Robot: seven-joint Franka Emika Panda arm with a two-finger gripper.
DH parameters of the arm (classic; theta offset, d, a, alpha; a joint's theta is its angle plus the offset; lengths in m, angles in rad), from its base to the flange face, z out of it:
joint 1: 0 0.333 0 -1.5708
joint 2: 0 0 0 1.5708
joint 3: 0 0.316 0.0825 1.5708
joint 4: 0 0 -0.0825 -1.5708
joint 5: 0 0.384 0 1.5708
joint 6: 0 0 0.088 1.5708
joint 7: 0 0.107 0 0
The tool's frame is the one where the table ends.
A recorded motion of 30 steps. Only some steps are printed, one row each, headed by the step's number.
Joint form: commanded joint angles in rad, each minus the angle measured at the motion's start. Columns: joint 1, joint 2, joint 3, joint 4, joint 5, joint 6, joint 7.
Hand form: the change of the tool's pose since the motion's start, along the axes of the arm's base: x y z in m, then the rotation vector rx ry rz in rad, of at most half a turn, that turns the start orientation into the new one. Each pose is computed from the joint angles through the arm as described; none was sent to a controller.
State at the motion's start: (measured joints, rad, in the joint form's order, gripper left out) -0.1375 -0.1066 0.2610 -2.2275 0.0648 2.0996 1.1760
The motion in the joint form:
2: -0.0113 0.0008 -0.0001 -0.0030 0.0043 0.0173 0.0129
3: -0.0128 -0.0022 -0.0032 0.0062 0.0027 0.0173 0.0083
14: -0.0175 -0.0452 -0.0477 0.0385 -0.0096 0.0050 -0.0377
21: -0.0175 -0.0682 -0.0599 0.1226 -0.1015 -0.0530 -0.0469
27: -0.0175 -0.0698 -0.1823 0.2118 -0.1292 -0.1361 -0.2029
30: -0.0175 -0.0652 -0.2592 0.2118 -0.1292 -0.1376 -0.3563
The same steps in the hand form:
2: 0.0019 -0.0055 -0.0003 0.0045 -0.0127 -0.0272
3: 0.0041 -0.0076 0.0055 0.0043 -0.0252 -0.0260
14: 0.0076 -0.0318 0.0413 -0.0058 -0.0904 -0.0213
21: 0.0140 -0.0407 0.0880 -0.0885 -0.1430 0.0180
27: 0.0164 -0.1083 0.1260 -0.1108 -0.1437 0.0585
30: 0.0121 -0.1502 0.1237 -0.1081 -0.1316 0.1355

